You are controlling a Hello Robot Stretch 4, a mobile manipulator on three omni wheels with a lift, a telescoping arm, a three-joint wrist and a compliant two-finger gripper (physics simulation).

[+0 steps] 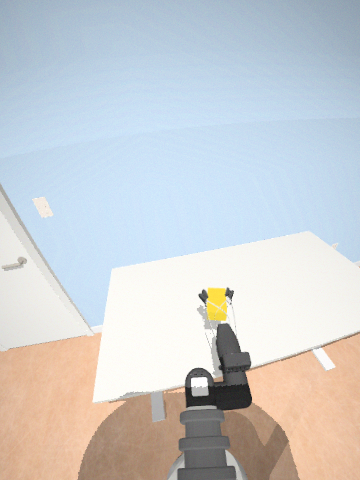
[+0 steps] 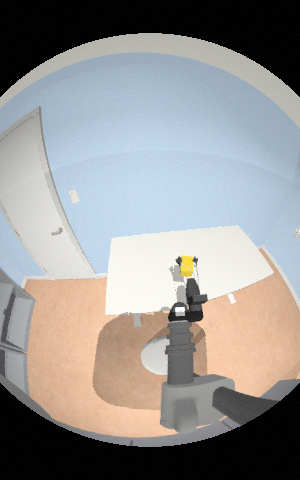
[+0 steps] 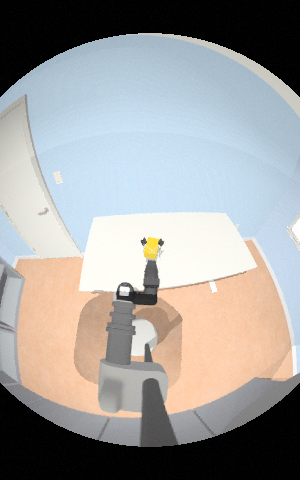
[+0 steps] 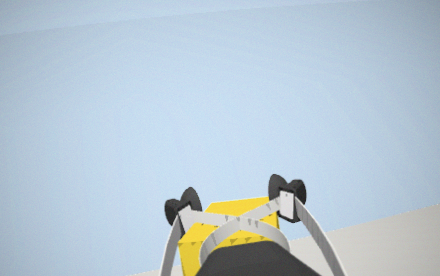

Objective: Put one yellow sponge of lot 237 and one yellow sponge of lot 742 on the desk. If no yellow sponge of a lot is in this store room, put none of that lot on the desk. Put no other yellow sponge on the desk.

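Where they show: gripper, fingertip midpoint: [image 1: 215, 289] [image 2: 186, 256] [image 3: 152, 238] [image 4: 234, 196]; robot's base, origin of the base link: [image 2: 161, 354] [image 3: 137, 335].
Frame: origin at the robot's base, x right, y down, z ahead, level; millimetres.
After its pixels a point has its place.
A yellow sponge [image 1: 217, 298] {z 497, x 85, y -997 mm} [image 2: 187, 263] {z 489, x 85, y -997 mm} [image 3: 152, 245] {z 488, x 87, y -997 mm} [image 4: 240, 207] {z 513, x 86, y -997 mm} is held between the fingertips of my gripper [image 1: 216, 295] {z 532, x 83, y -1003 mm} [image 2: 187, 261] {z 532, x 83, y -1003 mm} [image 3: 152, 242] {z 532, x 83, y -1003 mm} [image 4: 234, 196] {z 532, x 83, y -1003 mm}. The gripper is shut on it and holds it above the white desk [image 1: 150, 320] {z 622, x -216, y -694 mm} [image 2: 135, 270] {z 646, x -235, y -693 mm} [image 3: 115, 250] {z 642, x -194, y -694 mm} [image 4: 390, 245] {z 1011, x 476, y -693 mm}. A shadow of gripper and sponge falls on the desk top to the left of the sponge. No lot number can be read on the sponge. No other yellow sponge shows on the visible part of the desk top.
The desk stands by a blue wall [image 1: 175, 200] {z 1138, x -50, y -1094 mm} [image 4: 200, 100] {z 1151, x 16, y -1186 mm}. A white door [image 1: 30, 295] {z 913, x -1155, y -590 mm} [image 2: 35, 220] {z 886, x -1302, y -1062 mm} [image 3: 30, 200] {z 906, x -1190, y -1049 mm} is at the left. Grey shelving [image 2: 22, 320] {z -91, x -2018, y -49 mm} [image 3: 12, 300] {z -112, x -2029, y -49 mm} stands at the far left edge. My arm [image 1: 204, 435] {z 140, x 2, y -1106 mm} reaches over the desk's near edge.
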